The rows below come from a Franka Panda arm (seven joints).
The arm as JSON. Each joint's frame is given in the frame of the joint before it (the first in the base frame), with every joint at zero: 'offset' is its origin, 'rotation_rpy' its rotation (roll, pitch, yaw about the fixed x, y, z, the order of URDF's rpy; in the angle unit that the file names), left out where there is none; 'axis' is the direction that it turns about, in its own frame. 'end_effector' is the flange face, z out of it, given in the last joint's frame.
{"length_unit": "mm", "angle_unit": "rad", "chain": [
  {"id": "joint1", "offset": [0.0, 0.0, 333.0], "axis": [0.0, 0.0, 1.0]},
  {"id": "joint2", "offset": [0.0, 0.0, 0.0], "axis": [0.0, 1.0, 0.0]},
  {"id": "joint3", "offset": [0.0, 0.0, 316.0], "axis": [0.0, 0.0, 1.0]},
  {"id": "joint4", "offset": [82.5, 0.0, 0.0], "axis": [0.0, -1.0, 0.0]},
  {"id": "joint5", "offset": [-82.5, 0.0, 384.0], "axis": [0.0, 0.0, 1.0]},
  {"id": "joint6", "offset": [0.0, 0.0, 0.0], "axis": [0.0, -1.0, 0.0]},
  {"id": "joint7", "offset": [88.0, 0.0, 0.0], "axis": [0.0, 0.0, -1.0]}
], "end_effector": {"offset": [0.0, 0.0, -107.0], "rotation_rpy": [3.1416, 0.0, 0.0]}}
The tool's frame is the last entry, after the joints.
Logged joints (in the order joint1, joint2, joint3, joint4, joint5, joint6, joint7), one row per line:
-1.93 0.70 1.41 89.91 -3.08 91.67 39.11
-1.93 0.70 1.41 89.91 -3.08 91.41 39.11
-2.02 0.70 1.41 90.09 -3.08 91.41 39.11
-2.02 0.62 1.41 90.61 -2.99 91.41 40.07
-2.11 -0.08 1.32 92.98 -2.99 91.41 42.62
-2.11 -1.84 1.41 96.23 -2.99 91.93 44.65
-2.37 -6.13 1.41 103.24 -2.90 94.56 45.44
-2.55 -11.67 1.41 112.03 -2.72 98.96 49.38
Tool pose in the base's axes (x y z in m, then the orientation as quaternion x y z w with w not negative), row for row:
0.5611 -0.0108 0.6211 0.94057 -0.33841 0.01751 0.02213
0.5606 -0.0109 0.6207 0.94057 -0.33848 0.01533 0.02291
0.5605 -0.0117 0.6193 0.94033 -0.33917 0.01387 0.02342
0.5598 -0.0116 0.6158 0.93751 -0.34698 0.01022 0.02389
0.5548 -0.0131 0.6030 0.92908 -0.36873 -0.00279 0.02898
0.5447 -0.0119 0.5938 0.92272 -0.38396 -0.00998 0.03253
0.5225 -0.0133 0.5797 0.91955 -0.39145 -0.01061 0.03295
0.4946 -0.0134 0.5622 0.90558 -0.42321 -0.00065 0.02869
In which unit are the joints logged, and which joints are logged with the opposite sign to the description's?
The joints are logged in degrees. Opposite sign: joint4.
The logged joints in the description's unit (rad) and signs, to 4 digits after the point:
-0.0337 0.0122 0.0246 -1.5692 -0.0538 1.5999 0.6826
-0.0337 0.0122 0.0246 -1.5692 -0.0538 1.5954 0.6826
-0.0353 0.0122 0.0246 -1.5724 -0.0538 1.5954 0.6826
-0.0353 0.0108 0.0246 -1.5814 -0.0522 1.5954 0.6994
-0.0368 -0.0014 0.0230 -1.6228 -0.0522 1.5954 0.7439
-0.0368 -0.0321 0.0246 -1.6795 -0.0522 1.6045 0.7793
-0.0414 -0.1070 0.0246 -1.8019 -0.0506 1.6504 0.7931
-0.0445 -0.2037 0.0246 -1.9553 -0.0475 1.7272 0.8618

